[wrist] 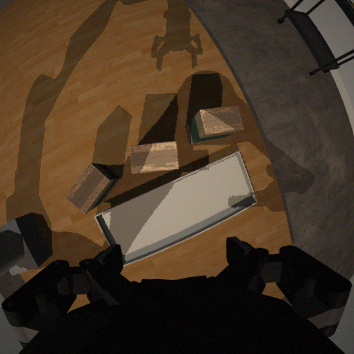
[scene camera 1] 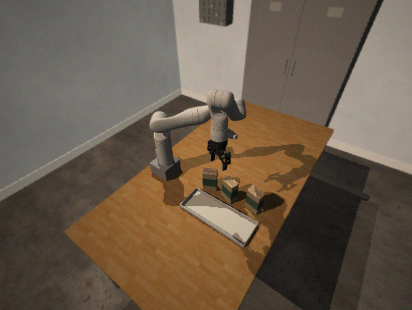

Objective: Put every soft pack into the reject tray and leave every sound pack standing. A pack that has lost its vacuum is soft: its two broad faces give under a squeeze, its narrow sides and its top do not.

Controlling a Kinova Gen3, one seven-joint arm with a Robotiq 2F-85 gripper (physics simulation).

reject tray: wrist; scene camera 1
same spot on reject tray: [wrist: 183, 207] = [scene camera 1: 219, 216]
